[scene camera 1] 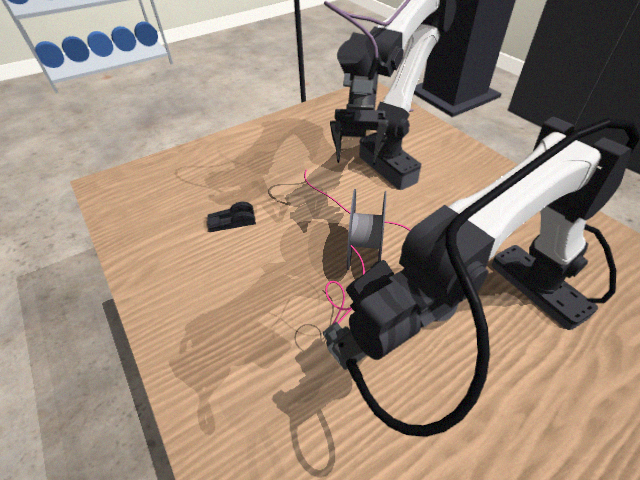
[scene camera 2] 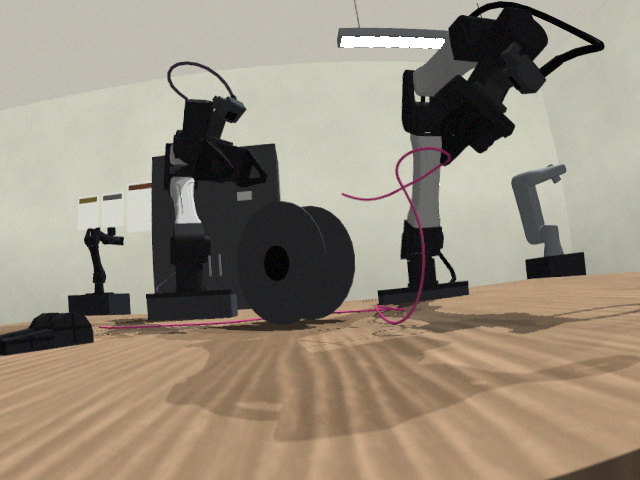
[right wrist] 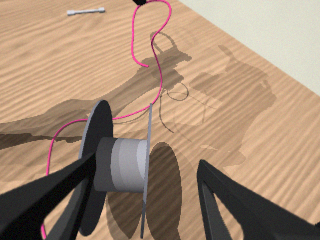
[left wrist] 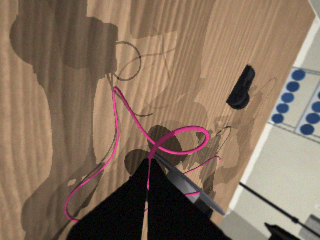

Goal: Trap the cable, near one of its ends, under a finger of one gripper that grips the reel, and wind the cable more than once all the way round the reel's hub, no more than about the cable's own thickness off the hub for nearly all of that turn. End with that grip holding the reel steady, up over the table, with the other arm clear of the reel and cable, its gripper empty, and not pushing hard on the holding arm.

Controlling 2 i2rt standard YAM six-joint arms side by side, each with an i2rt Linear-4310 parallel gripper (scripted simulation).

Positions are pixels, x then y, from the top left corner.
dark grey reel: scene camera 1; scene camera 2 293,263; right wrist 122,164; left wrist
same spot on dark grey reel: (left wrist: 181,181) = (scene camera 1: 353,238)
